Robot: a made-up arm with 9 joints. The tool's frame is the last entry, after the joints.
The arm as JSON. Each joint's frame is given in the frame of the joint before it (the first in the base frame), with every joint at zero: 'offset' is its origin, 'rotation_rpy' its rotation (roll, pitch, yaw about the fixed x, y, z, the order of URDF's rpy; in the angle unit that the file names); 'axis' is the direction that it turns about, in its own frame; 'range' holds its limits. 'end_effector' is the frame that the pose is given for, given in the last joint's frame.
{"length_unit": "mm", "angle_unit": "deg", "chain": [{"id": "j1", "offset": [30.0, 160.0, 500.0], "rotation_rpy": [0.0, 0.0, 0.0], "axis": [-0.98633, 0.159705, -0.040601], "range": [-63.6, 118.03]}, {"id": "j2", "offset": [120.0, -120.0, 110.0], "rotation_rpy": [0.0, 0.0, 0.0], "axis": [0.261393, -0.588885, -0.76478], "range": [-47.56, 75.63]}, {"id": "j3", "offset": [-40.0, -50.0, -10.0], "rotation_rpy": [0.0, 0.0, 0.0], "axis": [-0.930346, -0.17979, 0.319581], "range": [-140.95, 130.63]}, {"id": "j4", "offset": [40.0, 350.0, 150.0], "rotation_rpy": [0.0, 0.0, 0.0], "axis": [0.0, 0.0, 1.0], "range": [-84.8, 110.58]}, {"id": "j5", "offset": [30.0, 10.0, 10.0], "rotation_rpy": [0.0, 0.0, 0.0], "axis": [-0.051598, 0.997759, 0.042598], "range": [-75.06, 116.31]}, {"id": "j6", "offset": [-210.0, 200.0, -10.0], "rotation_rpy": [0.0, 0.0, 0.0], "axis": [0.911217, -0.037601, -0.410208], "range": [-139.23, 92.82]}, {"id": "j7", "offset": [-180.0, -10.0, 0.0], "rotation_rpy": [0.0, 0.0, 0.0], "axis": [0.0, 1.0, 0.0], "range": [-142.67, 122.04]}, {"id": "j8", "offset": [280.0, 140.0, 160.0], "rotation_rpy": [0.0, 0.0, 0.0], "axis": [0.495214, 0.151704, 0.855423], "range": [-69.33, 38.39]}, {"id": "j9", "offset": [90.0, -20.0, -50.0], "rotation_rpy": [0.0, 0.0, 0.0], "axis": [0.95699, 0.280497, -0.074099], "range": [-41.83, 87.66]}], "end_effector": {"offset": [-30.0, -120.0, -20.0], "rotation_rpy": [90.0, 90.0, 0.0]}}
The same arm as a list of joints. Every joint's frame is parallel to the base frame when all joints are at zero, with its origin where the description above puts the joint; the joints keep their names.
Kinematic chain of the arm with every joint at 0, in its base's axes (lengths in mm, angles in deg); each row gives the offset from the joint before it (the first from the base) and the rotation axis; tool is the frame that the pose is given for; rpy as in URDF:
j1: xyz 30 160 500 axis -0.98633 0.159705 -0.040601
j2: xyz 120 -120 110 axis 0.261393 -0.588885 -0.76478
j3: xyz -40 -50 -10 axis -0.930332 -0.179806 0.319611
j4: xyz 40 350 150 axis +z
j5: xyz 30 10 10 axis -0.051598 0.997759 0.042598
j6: xyz -210 200 -10 axis 0.911217 -0.037601 -0.410208
j7: xyz -180 -10 0 axis +y
j8: xyz 280 140 160 axis 0.495214 0.151704 0.855423
j9: xyz 90 -20 -50 axis 0.95699 0.280497 -0.074099
tool: xyz -30 -120 -20 rpy 90 90 0
Joint limits (deg, base to tool): -63.6..118.03 -47.56..75.63 -140.95..130.63 -84.8..110.58 -75.06..116.31 -139.23..92.82 -142.67..122.04 -69.33..38.39 -41.83..87.66

